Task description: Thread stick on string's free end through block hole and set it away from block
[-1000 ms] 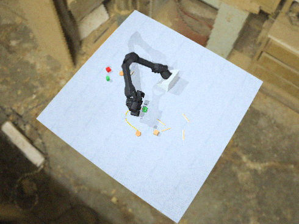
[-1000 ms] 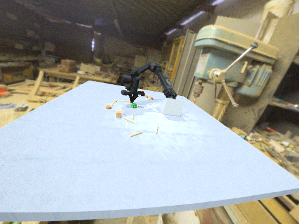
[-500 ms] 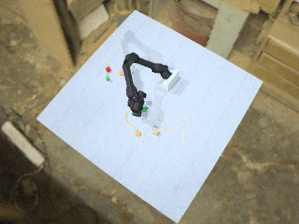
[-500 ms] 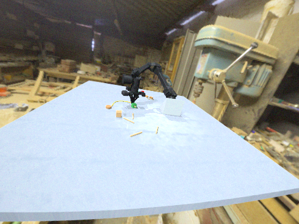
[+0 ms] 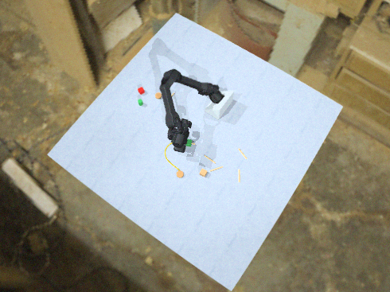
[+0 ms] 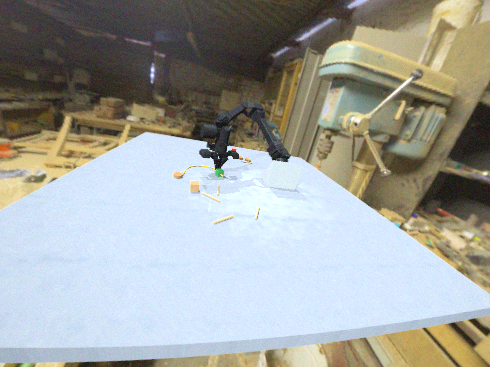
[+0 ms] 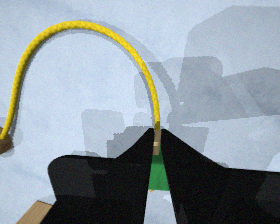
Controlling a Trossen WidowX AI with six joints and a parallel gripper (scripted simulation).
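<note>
The thin wooden stick is 10 mm behind my gripper tip and 20 mm to the left of it. From my gripper tip the other things lie so: round wooden button: 160 mm ahead, 120 mm to the left, 10 mm below; then tan cube: 70 mm ahead, 210 mm to the left; then green cube: 20 mm behind, 30 mm to the left.
</note>
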